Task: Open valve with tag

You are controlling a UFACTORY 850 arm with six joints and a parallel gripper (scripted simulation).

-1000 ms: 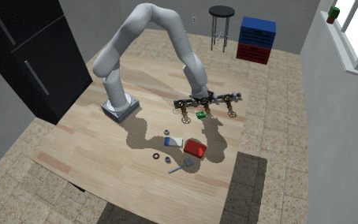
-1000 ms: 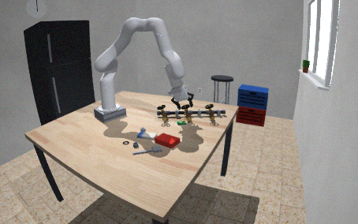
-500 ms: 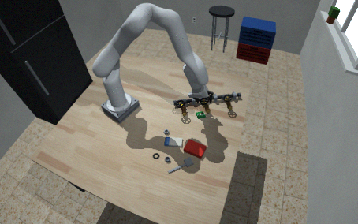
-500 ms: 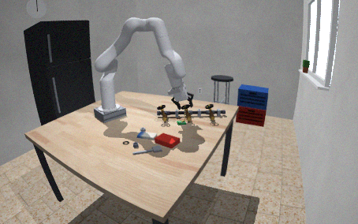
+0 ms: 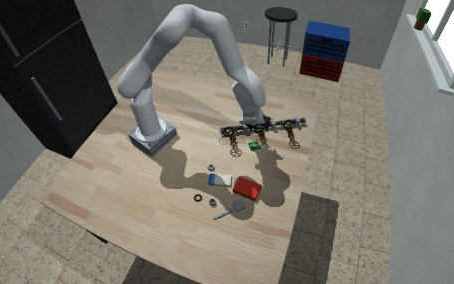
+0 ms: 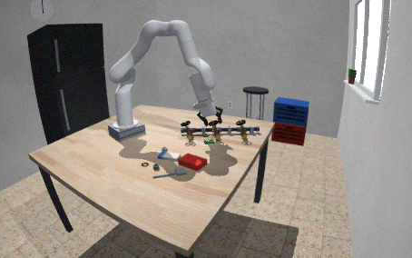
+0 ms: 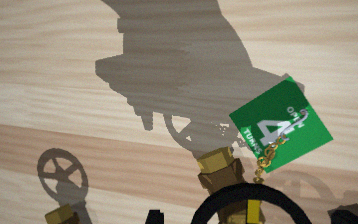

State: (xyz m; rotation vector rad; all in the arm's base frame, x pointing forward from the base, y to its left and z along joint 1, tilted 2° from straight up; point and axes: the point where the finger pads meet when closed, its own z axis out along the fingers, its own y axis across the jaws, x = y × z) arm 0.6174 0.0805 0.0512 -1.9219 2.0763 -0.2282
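The green tag is 2 cm behind my hand, 5 cm to the right of it and 10 cm below it. Round my hand: grey scraper: 6 cm behind, 44 cm to the right, 10 cm below; then red box: 1 cm behind, 33 cm to the right, 9 cm below; then white block: 15 cm behind, 30 cm to the right, 10 cm below.
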